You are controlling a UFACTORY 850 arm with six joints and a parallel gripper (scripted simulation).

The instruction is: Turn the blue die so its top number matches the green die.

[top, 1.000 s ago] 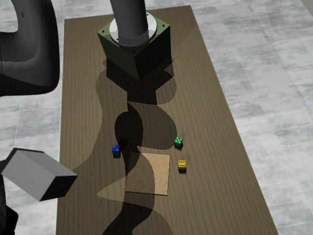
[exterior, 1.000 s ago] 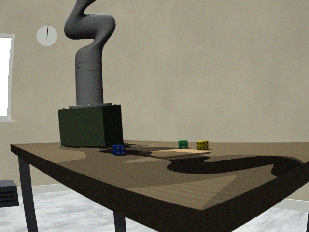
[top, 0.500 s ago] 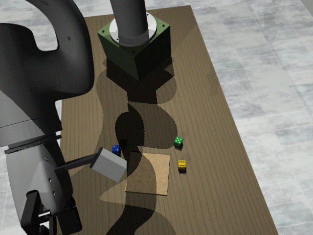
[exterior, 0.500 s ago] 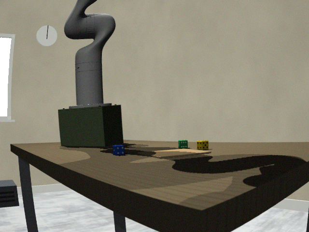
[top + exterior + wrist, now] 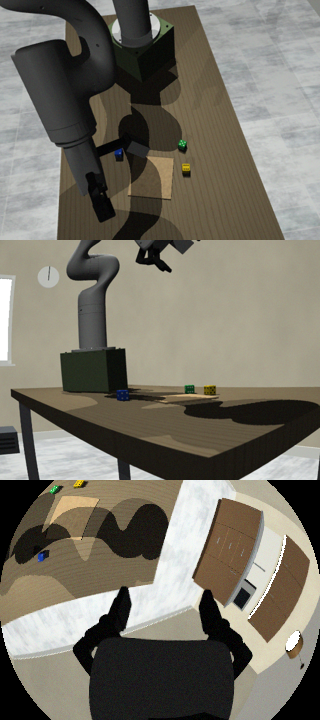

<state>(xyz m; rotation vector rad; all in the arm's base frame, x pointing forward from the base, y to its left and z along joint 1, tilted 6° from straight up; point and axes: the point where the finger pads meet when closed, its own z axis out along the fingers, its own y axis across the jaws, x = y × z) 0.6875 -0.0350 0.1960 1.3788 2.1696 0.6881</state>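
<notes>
Now: the blue die 29 cm below my hand, 24 cm behind it and 2 cm to the right of it. From my hand the other things lie so: tan mat 31 cm below, 15 cm behind, 9 cm to the left; then yellow die 29 cm below, 21 cm to the left, 17 cm behind; then green die 29 cm below, 26 cm behind, 20 cm to the left.
</notes>
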